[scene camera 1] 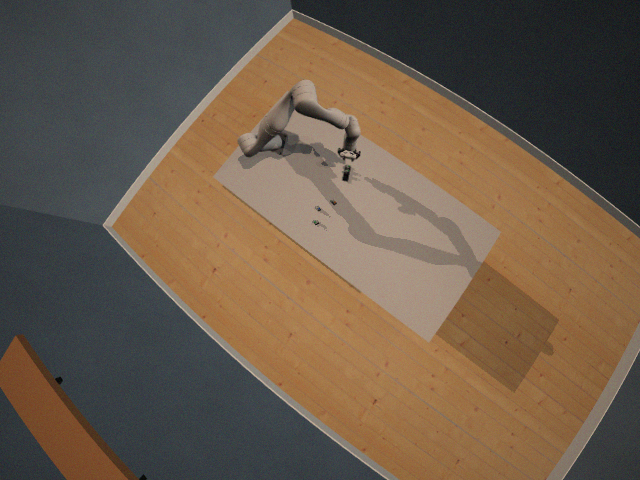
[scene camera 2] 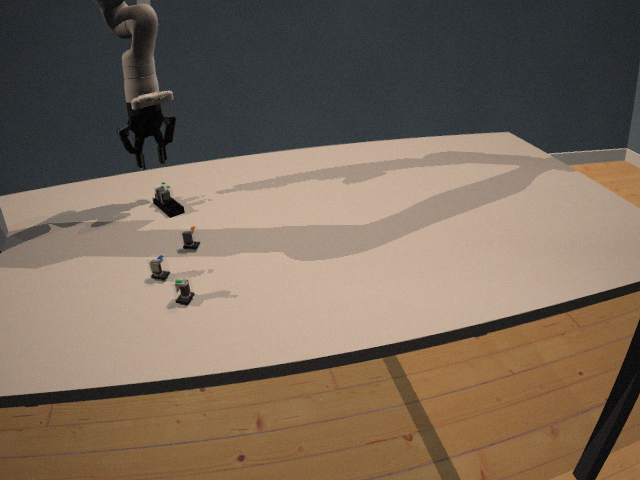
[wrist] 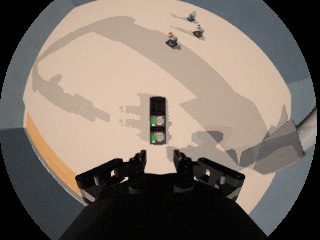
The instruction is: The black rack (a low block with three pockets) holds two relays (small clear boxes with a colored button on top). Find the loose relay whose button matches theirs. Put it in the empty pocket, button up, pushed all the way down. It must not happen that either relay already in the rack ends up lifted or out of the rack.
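What I see here is my own gripper [scene camera 2: 152,166], and the wrist view shows that gripper [wrist: 159,155] as well.
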